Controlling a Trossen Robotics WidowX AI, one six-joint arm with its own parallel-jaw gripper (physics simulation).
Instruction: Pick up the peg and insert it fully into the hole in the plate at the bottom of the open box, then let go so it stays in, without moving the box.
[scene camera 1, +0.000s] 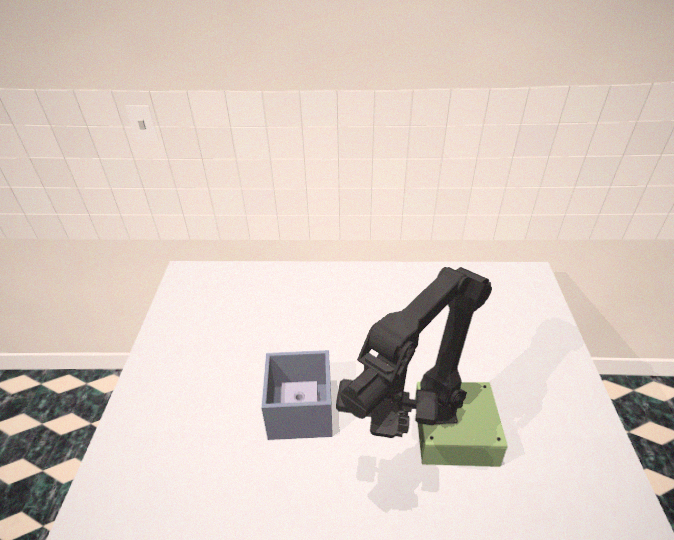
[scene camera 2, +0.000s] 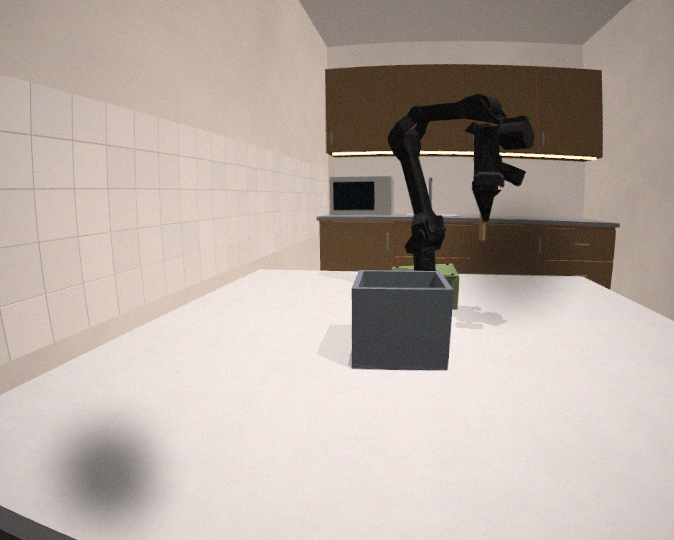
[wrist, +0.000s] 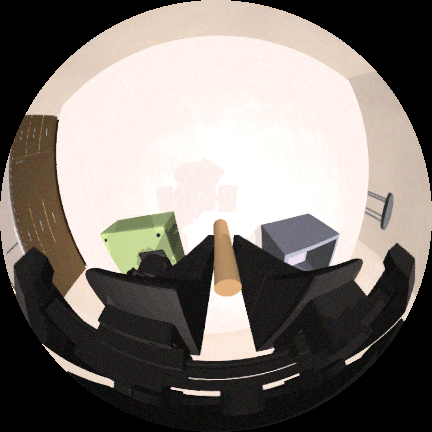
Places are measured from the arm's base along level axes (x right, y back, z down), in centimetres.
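Where they show: gripper, fingertip midpoint: (scene camera 2: 485, 221) (wrist: 223, 240); arm's base, link origin: (scene camera 1: 441, 412) (wrist: 155, 261).
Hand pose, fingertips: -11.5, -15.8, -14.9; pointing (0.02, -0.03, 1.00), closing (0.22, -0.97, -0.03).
Observation:
Things, the pixels of their top centre, and the offset from my fingertips, as dx, dy, dz. Level surfaces: height alone.
- peg, top centre: (wrist: 229, 289) (scene camera 2: 483, 204) +0.6, +0.1, -3.9
- open box, top centre: (scene camera 2: 400, 278) (scene camera 1: 296, 377) (wrist: 309, 271) +20.1, -17.9, +9.3
- pale plate, top centre: (scene camera 1: 299, 396) (wrist: 295, 253) +20.1, -17.9, +17.0
- white table, surface height: dz +23.1
The peg (scene camera 2: 482, 231) (wrist: 225, 260) is a light-brown wooden cylinder, held between the fingertips, close to upright, its lower end sticking out below them. My gripper (scene camera 2: 485, 219) (wrist: 223, 240) is shut on the peg and holds it high above the table. In scene camera 1 the arm hides the peg. The open box (scene camera 1: 298, 421) (scene camera 2: 401, 329) (wrist: 300, 232) is blue-grey and stands upright on the table, to the left of the gripper in scene camera 1. The pale plate (scene camera 1: 310, 389) (wrist: 296, 258) lies at its bottom, and its round hole (scene camera 1: 299, 396) shows in scene camera 1.
The green base block (scene camera 1: 478, 421) (scene camera 2: 452, 286) (wrist: 122, 250) under the arm stands to the right of the box in scene camera 1. The white table (scene camera 1: 225, 315) (scene camera 2: 225, 421) (wrist: 215, 100) carries both. A tiled wall (scene camera 1: 281, 168) stands behind the table.

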